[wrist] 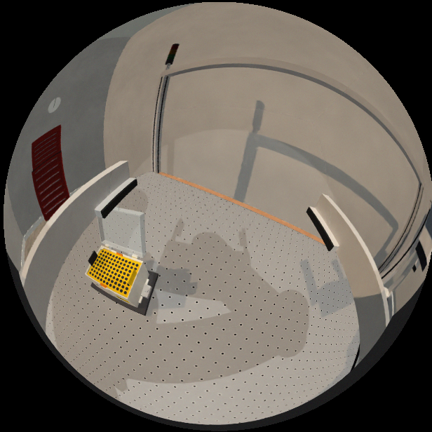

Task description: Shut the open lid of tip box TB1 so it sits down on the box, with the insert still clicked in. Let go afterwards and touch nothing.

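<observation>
The tip box (114,274) stands at the left in the wrist view, in a dark holder on the perforated deck. Its yellow insert (115,271) with rows of dark holes sits in the box and looks level with it. The translucent lid (122,231) stands open, upright at the box's far edge. My gripper (227,182) is wide open and empty. Its left finger overlaps the lid's upper left corner in the view; whether they touch I cannot tell. Its right finger is far to the right of the box. A label reading TB1 cannot be made out.
The perforated deck (210,350) carries the shadows of the arm and gripper. An orange strip (245,205) runs along the deck's far edge, with a framed wall panel behind it. A dark red slatted piece (50,172) shows at the left, beyond the left finger.
</observation>
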